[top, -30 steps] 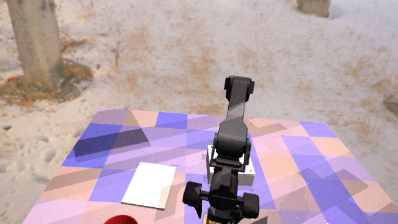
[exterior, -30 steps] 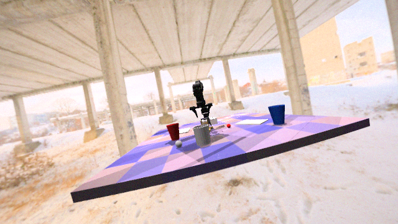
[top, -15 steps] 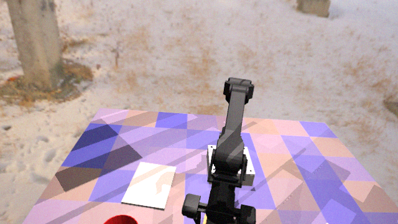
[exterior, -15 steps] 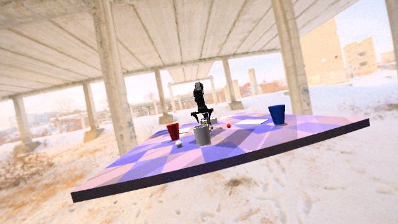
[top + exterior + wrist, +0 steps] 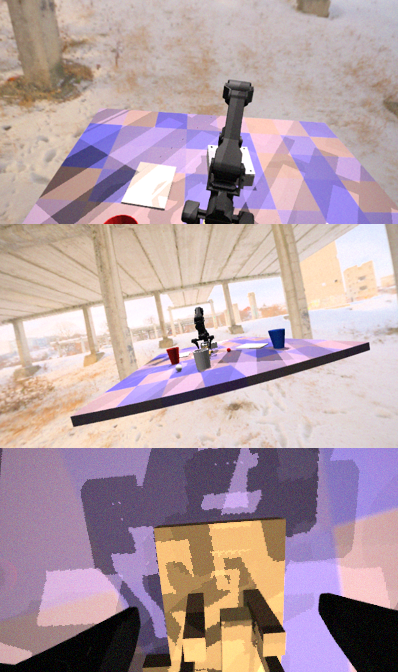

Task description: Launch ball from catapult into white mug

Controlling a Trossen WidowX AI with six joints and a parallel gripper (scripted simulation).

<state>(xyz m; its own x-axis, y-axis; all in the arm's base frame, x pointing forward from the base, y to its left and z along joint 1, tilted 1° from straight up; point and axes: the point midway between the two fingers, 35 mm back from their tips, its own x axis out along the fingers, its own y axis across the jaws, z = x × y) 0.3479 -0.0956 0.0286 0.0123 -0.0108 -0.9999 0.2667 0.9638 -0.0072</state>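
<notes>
Now: the red ball 18 cm to the left of my gripper tip, 6 cm ahead of it and 4 cm below it. Also, from my gripper tip: red cup 25 cm to the right, 2 cm below, 2 cm ahead; tan wooden catapult 6 cm behind, 4 cm to the left; white mug 27 cm ahead, 7 cm to the right, 3 cm below.
</notes>
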